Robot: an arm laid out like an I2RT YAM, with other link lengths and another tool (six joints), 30 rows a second.
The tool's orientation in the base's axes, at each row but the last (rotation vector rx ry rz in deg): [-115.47, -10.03, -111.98]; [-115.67, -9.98, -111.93]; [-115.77, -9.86, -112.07]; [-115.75, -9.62, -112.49]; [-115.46, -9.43, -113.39]
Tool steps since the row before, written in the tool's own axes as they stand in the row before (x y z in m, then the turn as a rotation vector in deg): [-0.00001, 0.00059, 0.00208, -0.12, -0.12, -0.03]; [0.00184, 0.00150, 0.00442, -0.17, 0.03, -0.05]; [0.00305, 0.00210, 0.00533, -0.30, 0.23, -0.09]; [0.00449, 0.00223, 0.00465, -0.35, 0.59, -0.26]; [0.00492, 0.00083, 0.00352, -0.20, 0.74, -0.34]
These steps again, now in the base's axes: [0.00216, 0.00010, -0.00011, -0.07, 0.12, -0.10]; [0.00476, -0.00027, 0.00156, -0.05, -0.02, -0.17]; [0.00587, -0.00073, 0.00266, -0.03, -0.20, -0.33]; [0.00532, -0.00129, 0.00409, -0.09, -0.59, -0.43]; [0.00379, -0.00039, 0.00477, -0.11, -0.77, -0.30]
